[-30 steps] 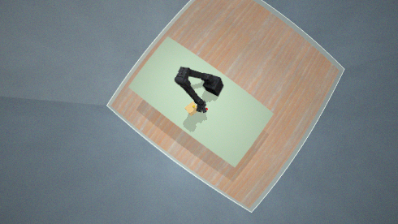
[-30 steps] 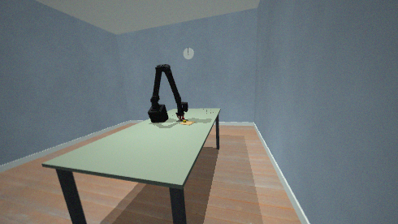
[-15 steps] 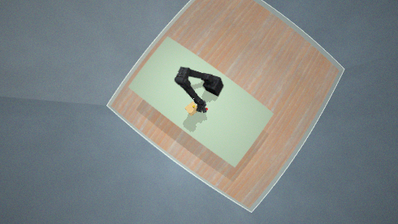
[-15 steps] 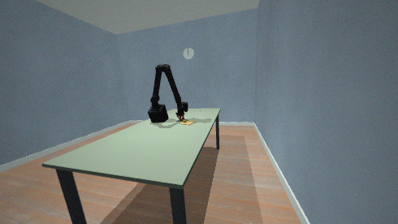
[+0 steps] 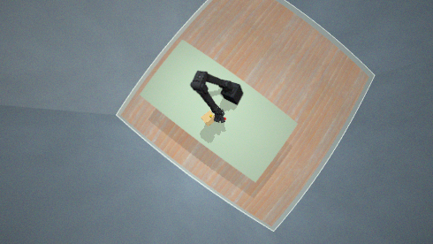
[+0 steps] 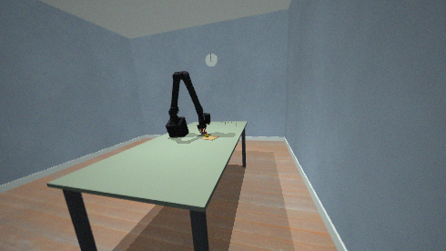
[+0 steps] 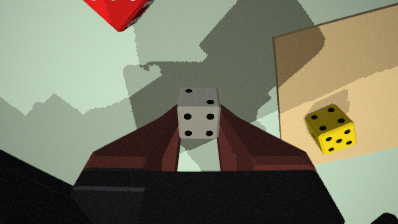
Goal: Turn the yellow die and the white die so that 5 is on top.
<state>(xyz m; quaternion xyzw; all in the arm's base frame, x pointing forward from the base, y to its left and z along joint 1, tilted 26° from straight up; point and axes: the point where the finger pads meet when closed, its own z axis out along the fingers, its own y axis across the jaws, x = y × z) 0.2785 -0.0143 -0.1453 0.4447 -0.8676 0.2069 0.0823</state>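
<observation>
The red die lies 1 cm ahead of my hand, 8 cm to the left of it and 1 cm below it. The rest, counted from my hand: tan mat 11 cm ahead, 8 cm to the right, 2 cm below; yellow die 7 cm ahead, 7 cm to the right, 1 cm below; white die right at my hand.
</observation>
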